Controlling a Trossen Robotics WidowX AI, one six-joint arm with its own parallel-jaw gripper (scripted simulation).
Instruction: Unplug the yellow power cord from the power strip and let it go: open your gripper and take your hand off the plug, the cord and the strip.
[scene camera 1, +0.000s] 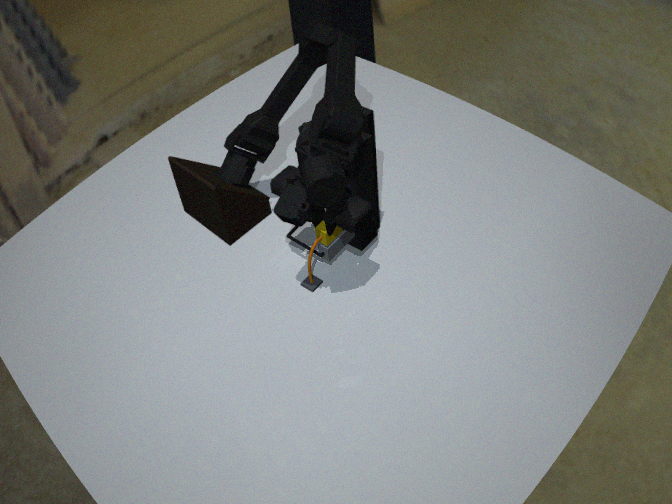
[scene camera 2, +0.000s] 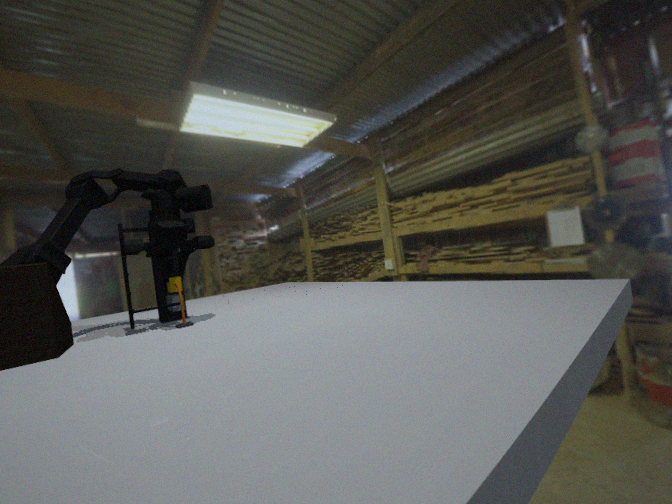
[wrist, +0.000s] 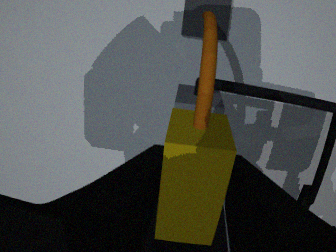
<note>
In view: the gripper (scene camera 1: 324, 230) and a cord (wrist: 208, 64).
The gripper is seen too in scene camera 2 (scene camera 2: 174, 281) and in the wrist view (wrist: 196, 160).
</note>
